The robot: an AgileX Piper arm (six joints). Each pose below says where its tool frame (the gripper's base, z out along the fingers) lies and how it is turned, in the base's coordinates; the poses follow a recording.
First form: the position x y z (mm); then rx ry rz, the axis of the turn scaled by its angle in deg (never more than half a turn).
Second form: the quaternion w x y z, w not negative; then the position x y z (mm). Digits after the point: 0 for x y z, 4 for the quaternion.
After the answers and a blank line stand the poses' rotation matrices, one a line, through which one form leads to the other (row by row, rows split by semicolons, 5 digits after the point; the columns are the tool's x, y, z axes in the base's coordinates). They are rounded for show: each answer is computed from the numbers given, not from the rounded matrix.
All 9 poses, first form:
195 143 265 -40.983 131.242 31.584
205 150 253 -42.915 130.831 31.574
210 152 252 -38.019 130.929 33.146
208 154 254 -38.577 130.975 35.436
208 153 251 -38.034 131.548 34.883
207 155 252 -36.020 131.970 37.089
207 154 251 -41.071 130.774 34.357
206 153 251 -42.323 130.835 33.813
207 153 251 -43.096 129.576 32.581
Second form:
0.3332 -0.2739 0.8771 0.2111 195 143 265
0.3316 -0.2866 0.8737 0.2109 205 150 253
0.3395 -0.2549 0.8777 0.2222 210 152 252
0.3333 -0.2578 0.8754 0.2368 208 154 254
0.3313 -0.2540 0.8784 0.2329 208 153 251
0.3277 -0.2401 0.8797 0.2472 207 155 252
0.3312 -0.2742 0.8732 0.2294 207 154 251
0.3288 -0.2823 0.8726 0.2255 206 153 251
0.3388 -0.2888 0.8684 0.2183 207 153 251

-0.62790 -0.62119 0.46890; -0.33984 0.76083 0.55285; -0.70018 0.18778 -0.68883
-0.61575 -0.64069 0.45866; -0.36097 0.74679 0.55857; -0.70040 0.17838 -0.69111
-0.63957 -0.59829 0.48269; -0.29655 0.77133 0.56313; -0.70923 0.21702 -0.67074
-0.64486 -0.60931 0.46141; -0.29355 0.75485 0.58655; -0.70568 0.24280 -0.66563
-0.65154 -0.60045 0.46363; -0.29182 0.76251 0.57743; -0.70024 0.24092 -0.67203
-0.66987 -0.58446 0.45790; -0.26036 0.76247 0.59233; -0.69533 0.27757 -0.66293
-0.63015 -0.63089 0.45265; -0.32694 0.74434 0.58230; -0.70429 0.21895 -0.67531
-0.62442 -0.64087 0.44652; -0.34428 0.73896 0.57915; -0.70112 0.20791 -0.68206
-0.60354 -0.64958 0.46236; -0.35364 0.73781 0.57495; -0.71461 0.18350 -0.67502

